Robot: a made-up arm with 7 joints. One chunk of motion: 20 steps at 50 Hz.
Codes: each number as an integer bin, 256 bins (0 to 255) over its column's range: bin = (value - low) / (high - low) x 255, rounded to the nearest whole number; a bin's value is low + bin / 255 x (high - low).
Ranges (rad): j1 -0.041..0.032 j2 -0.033..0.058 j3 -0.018..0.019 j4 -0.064..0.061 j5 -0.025..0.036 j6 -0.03..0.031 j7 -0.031..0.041
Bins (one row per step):
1: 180 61 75 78 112 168 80
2: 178 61 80 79 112 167 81
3: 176 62 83 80 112 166 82
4: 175 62 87 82 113 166 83
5: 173 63 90 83 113 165 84
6: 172 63 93 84 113 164 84
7: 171 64 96 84 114 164 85
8: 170 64 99 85 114 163 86
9: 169 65 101 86 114 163 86
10: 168 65 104 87 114 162 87
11: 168 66 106 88 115 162 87
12: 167 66 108 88 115 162 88
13: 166 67 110 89 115 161 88
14: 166 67 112 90 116 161 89
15: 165 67 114 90 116 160 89
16: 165 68 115 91 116 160 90
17: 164 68 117 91 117 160 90
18: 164 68 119 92 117 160 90
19: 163 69 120 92 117 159 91
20: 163 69 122 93 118 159 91
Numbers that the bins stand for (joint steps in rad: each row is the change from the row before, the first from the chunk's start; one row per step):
1: 0.01053 -0.01123 -0.00712 -0.02576 0.00179 0.01019 -0.00841
2: 0.00996 -0.01123 -0.00639 -0.02527 0.00179 0.00995 -0.00813
3: 0.00938 -0.01087 -0.00596 -0.02478 0.00179 0.00971 -0.00785
4: 0.00910 -0.01087 -0.00538 -0.02380 0.00203 0.00971 -0.00756
5: 0.00853 -0.01052 -0.00494 -0.02331 0.00203 0.00947 -0.00728
6: 0.00824 -0.01052 -0.00451 -0.02282 0.00203 0.00923 -0.00728
7: 0.00795 -0.01016 -0.00407 -0.02282 0.00227 0.00923 -0.00700
8: 0.00767 -0.01016 -0.00364 -0.02233 0.00227 0.00899 -0.00672
9: 0.00738 -0.00980 -0.00335 -0.02184 0.00227 0.00899 -0.00672
10: 0.00709 -0.00980 -0.00291 -0.02135 0.00227 0.00875 -0.00644
11: 0.00709 -0.00945 -0.00262 -0.02086 0.00251 0.00875 -0.00644
12: 0.00681 -0.00945 -0.00233 -0.02086 0.00251 0.00875 -0.00615
13: 0.00652 -0.00909 -0.00204 -0.02037 0.00251 0.00851 -0.00615
14: 0.00652 -0.00909 -0.00175 -0.01988 0.00275 0.00851 -0.00587
15: 0.00624 -0.00909 -0.00146 -0.01988 0.00275 0.00827 -0.00587
16: 0.00624 -0.00873 -0.00131 -0.01939 0.00275 0.00827 -0.00559
17: 0.00595 -0.00873 -0.00102 -0.01939 0.00299 0.00827 -0.00559
18: 0.00595 -0.00873 -0.00073 -0.01890 0.00299 0.00827 -0.00559
19: 0.00566 -0.00838 -0.00059 -0.01890 0.00299 0.00804 -0.00531
20: 0.00566 -0.00838 -0.00030 -0.01841 0.00323 0.00804 -0.00531

